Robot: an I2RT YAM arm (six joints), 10 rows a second.
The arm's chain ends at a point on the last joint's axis. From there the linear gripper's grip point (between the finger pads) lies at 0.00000 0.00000 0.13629 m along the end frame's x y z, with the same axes.
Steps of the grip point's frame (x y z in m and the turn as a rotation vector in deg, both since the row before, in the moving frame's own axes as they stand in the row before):
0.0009 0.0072 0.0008 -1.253 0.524 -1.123
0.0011 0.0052 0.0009 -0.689 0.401 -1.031
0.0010 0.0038 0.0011 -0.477 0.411 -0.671
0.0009 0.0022 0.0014 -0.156 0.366 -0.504
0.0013 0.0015 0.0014 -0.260 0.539 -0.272
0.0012 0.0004 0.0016 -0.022 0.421 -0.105
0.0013 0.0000 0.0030 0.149 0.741 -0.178
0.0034 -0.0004 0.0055 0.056 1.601 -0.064
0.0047 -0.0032 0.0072 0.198 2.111 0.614
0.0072 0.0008 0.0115 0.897 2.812 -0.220
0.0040 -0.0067 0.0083 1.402 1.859 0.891
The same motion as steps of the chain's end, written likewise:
-0.0004 0.0042 0.0008 -1.253 0.524 -1.123
0.0001 0.0036 0.0009 -0.689 0.401 -1.031
0.0000 0.0027 0.0011 -0.477 0.411 -0.671
0.0000 0.0018 0.0014 -0.156 0.366 -0.504
0.0000 0.0009 0.0014 -0.260 0.539 -0.272
0.0002 0.0003 0.0016 -0.022 0.421 -0.105
-0.0005 0.0004 0.0030 0.149 0.741 -0.178
-0.0004 -0.0003 0.0056 0.056 1.601 -0.064
-0.0003 -0.0028 0.0073 0.198 2.111 0.614
0.0005 0.0029 0.0117 0.897 2.812 -0.220
-0.0004 -0.0034 0.0084 1.402 1.859 0.891

